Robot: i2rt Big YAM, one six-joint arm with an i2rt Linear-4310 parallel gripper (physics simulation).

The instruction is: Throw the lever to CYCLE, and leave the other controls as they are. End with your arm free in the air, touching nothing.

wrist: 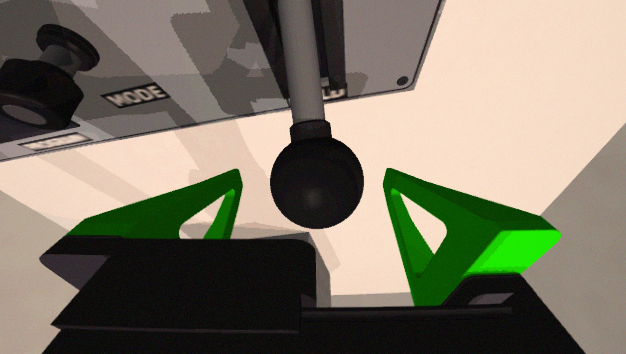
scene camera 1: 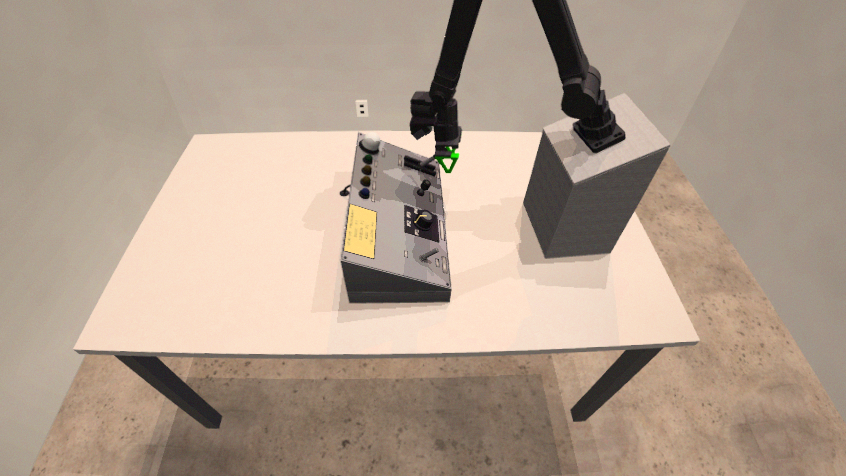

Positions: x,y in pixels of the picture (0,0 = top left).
Labels:
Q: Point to a lever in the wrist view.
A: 317,182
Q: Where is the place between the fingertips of the gripper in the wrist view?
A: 312,176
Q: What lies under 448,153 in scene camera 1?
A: The gripper.

